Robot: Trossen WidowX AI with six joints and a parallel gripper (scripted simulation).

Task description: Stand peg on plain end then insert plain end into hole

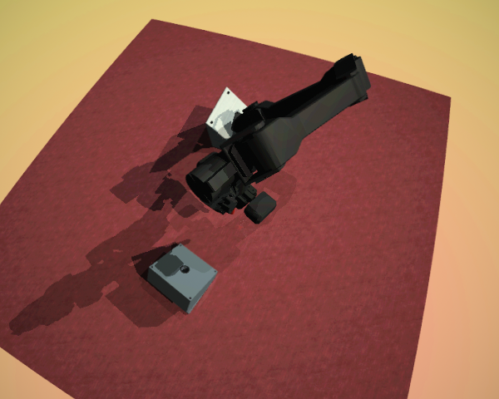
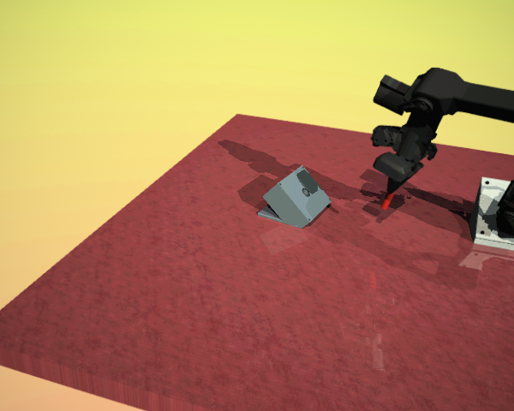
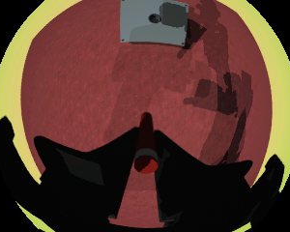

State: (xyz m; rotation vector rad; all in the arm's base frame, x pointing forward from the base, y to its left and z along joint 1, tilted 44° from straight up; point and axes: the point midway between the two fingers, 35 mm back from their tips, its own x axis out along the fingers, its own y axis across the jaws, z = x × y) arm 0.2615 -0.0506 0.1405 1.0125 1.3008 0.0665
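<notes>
Now: the grey sloped panel 190 mm ahead of my gripper tip, 90 mm to the right of it and 80 mm below it. Also, from my gripper tip: red peg 20 mm above.
</notes>
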